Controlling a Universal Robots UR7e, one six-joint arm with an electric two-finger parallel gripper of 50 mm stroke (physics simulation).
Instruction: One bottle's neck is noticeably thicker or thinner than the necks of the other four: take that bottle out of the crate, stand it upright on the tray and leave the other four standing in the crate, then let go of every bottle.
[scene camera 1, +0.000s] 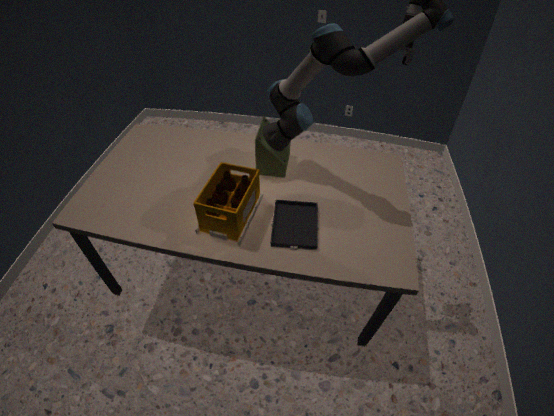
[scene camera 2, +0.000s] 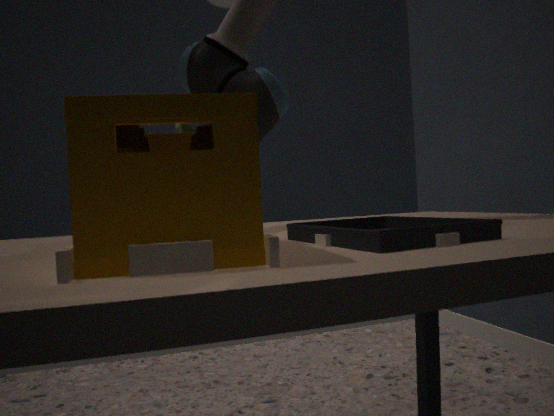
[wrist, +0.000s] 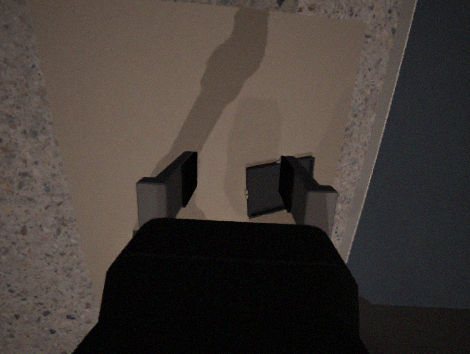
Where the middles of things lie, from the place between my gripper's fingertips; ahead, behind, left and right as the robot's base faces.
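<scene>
Pale bracket (scene camera 2: 169, 258), position relative to my hand: far below, far to the right, far ahead.
</scene>
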